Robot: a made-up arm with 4 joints. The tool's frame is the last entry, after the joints.
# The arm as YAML. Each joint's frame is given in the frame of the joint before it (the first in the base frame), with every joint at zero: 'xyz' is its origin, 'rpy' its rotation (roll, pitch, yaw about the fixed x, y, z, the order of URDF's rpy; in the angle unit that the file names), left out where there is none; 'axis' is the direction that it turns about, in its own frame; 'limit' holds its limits. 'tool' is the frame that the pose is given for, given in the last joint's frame.
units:
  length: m
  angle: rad
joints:
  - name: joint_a
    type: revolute
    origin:
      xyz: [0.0, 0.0, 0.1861]
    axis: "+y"
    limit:
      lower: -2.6
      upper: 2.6
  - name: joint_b
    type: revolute
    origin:
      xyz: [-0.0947, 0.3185, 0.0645]
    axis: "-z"
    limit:
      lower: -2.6
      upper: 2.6
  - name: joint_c
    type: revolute
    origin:
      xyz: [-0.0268, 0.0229, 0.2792]
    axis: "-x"
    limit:
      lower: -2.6
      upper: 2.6
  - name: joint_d
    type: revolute
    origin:
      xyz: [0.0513, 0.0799, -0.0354]
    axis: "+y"
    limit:
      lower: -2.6
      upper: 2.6
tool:
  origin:
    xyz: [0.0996, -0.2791, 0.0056]
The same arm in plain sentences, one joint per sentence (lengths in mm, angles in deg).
The arm has four revolute joints in a row. What follows holds with every joint at zero, and every direction is one of the base frame's. Joint 1 is mounted 186.1 mm along +z from the base frame's origin and turns about +y, from -148.97 to 148.97 deg. Joint 2 is mounted 94.7 mm along -x and 318.5 mm along +y and 64.5 mm along +z from joint 1 and turns about -z, from -148.97 to 148.97 deg. Joint 3 is mounted 26.8 mm along -x and 22.9 mm along +y and 279.2 mm along +z from joint 2 and turns about -x, from -148.97 to 148.97 deg. Joint 4 is mounted 51.3 mm along +x and 79.9 mm along +y and 35.4 mm along -z from joint 3 and turns about +y, from -148.97 to 148.97 deg. The tool frame, which is the frame that the pose is given for, is mounted 99.6 mm along +x and 279.1 mm along -y and 5.6 mm along +z from joint 4; its axes are parallel to the base frame's.
